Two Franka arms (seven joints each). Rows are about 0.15 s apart.
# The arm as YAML. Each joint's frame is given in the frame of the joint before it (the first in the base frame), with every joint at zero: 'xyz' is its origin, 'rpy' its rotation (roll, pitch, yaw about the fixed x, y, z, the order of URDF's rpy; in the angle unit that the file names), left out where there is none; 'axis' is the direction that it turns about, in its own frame. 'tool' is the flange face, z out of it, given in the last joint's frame.
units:
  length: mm
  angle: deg
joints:
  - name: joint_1
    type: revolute
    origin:
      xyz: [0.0, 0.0, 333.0]
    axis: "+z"
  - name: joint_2
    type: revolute
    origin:
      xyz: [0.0, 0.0, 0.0]
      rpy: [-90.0, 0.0, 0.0]
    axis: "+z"
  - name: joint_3
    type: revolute
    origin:
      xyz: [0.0, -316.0, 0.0]
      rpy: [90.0, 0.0, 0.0]
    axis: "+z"
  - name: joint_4
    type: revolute
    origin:
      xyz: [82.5, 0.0, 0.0]
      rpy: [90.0, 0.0, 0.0]
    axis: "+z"
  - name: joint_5
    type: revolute
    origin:
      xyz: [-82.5, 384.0, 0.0]
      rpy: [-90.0, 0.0, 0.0]
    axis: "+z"
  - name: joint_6
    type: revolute
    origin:
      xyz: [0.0, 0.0, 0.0]
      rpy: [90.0, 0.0, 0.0]
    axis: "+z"
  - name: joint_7
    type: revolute
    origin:
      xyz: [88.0, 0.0, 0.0]
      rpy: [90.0, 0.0, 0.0]
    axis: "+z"
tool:
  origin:
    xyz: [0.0, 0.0, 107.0]
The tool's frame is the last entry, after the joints.
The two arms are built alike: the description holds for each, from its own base.
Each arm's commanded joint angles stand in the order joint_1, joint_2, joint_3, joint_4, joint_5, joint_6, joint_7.
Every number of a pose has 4 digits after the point.
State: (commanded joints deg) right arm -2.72 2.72 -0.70 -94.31 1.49 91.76 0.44; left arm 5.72 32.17 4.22 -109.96 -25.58 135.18 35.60
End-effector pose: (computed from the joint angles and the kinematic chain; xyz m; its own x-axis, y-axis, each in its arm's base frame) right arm 0.5656 -0.0309 0.5650 0.9934 -0.0679 -0.0920 -0.0704 -0.9972 -0.0245; left arm 0.6065 0.0993 0.1886 0.9930 -0.1179 0.0115 -0.1165 -0.9545 0.2745
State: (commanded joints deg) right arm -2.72 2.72 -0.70 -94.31 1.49 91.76 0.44; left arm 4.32 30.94 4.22 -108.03 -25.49 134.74 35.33
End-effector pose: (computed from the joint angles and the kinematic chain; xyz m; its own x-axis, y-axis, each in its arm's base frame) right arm 0.5656 -0.0309 0.5650 0.9934 -0.0679 -0.0920 -0.0704 -0.9972 -0.0245; left arm 0.6228 0.0853 0.2144 0.9882 -0.1421 0.0572 -0.1522 -0.9524 0.2641
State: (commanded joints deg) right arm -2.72 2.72 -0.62 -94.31 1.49 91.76 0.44; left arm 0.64 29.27 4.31 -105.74 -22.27 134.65 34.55
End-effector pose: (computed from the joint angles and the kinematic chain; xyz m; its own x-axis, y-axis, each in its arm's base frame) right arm 0.5656 -0.0302 0.5650 0.9935 -0.0665 -0.0920 -0.0690 -0.9973 -0.0246; left arm 0.6428 0.0471 0.2489 0.9659 -0.2361 0.1061 -0.2539 -0.9439 0.2111
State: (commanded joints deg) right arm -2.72 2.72 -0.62 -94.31 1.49 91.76 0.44; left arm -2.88 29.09 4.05 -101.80 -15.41 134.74 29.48
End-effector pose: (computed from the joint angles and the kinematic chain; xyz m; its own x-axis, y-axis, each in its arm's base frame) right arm 0.5656 -0.0302 0.5650 0.9935 -0.0665 -0.0920 -0.0690 -0.9973 -0.0246; left arm 0.6654 0.0057 0.2802 0.9432 -0.3054 0.1309 -0.3208 -0.9397 0.1188
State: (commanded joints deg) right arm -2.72 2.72 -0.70 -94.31 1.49 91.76 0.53; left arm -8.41 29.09 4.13 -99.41 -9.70 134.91 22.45
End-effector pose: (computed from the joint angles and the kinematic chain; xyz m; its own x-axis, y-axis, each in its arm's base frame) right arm 0.5656 -0.0309 0.5650 0.9933 -0.0695 -0.0921 -0.0720 -0.9971 -0.0244; left arm 0.6747 -0.0578 0.2989 0.9265 -0.3502 0.1379 -0.3595 -0.9319 0.0484
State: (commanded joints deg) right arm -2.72 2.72 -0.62 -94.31 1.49 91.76 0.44; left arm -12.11 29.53 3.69 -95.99 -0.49 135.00 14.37
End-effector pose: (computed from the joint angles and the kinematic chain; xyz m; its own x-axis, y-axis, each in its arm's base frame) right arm 0.5656 -0.0302 0.5650 0.9935 -0.0665 -0.0920 -0.0690 -0.9973 -0.0246; left arm 0.6841 -0.1068 0.3209 0.9068 -0.3923 0.1543 -0.3869 -0.9198 -0.0651
